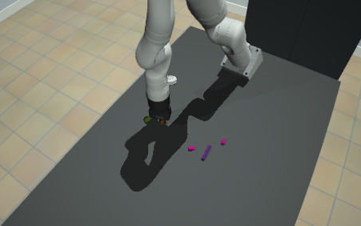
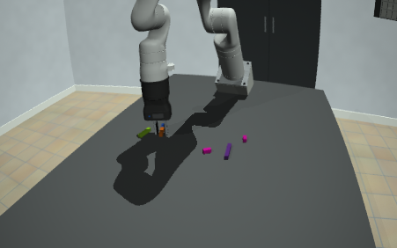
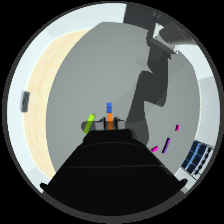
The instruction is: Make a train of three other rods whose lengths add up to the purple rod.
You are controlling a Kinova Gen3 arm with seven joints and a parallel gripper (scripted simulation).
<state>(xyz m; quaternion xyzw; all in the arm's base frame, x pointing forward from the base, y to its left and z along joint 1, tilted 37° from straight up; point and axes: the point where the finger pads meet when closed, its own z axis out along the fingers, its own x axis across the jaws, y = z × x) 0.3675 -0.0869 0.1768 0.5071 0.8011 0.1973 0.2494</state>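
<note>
Now: the orange rod 10 mm below my hand. Round my hand: lime rod (50 mm to the right, 30 mm ahead, 10 mm below); then purple rod (220 mm to the left, 10 mm below, 10 mm ahead).
</note>
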